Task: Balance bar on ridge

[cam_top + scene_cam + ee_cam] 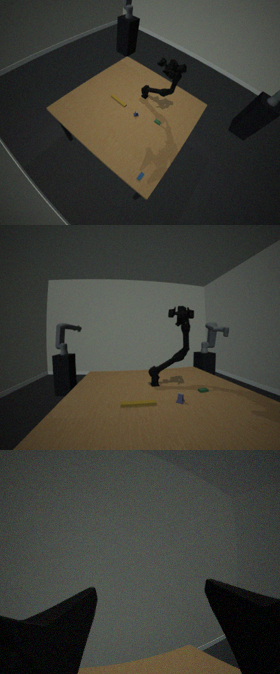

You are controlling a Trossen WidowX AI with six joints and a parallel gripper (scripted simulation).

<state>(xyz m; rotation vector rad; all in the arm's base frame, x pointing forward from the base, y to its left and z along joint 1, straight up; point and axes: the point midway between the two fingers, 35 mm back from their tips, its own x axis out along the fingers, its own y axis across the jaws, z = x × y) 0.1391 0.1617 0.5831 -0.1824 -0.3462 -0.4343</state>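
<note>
The yellow bar lies 590 mm below my gripper tip, 320 mm to the right of it and 90 mm ahead of it. Also, from my gripper tip: green block (590 mm below, 160 mm to the left, 30 mm ahead); then blue block (590 mm below, 570 mm ahead, 350 mm to the left).
</note>
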